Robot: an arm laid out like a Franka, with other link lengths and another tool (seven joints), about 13 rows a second.
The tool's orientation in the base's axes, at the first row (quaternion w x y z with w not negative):
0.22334 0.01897 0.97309 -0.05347
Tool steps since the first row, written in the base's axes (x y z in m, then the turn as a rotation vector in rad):
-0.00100 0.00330 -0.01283 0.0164 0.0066 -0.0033
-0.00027 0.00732 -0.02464 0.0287 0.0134 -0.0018
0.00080 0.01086 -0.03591 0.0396 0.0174 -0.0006
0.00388 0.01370 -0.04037 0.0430 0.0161 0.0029
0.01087 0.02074 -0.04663 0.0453 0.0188 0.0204
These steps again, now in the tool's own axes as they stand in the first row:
0.00655 0.00444 0.01067 -0.0132 0.0079 0.0093
0.01110 0.00961 0.02110 -0.0249 0.0152 0.0125
0.01510 0.01427 0.03125 -0.0351 0.0198 0.0157
0.01432 0.01771 0.03625 -0.0397 0.0183 0.0142
0.01086 0.02572 0.04408 -0.0494 0.0195 -0.0008

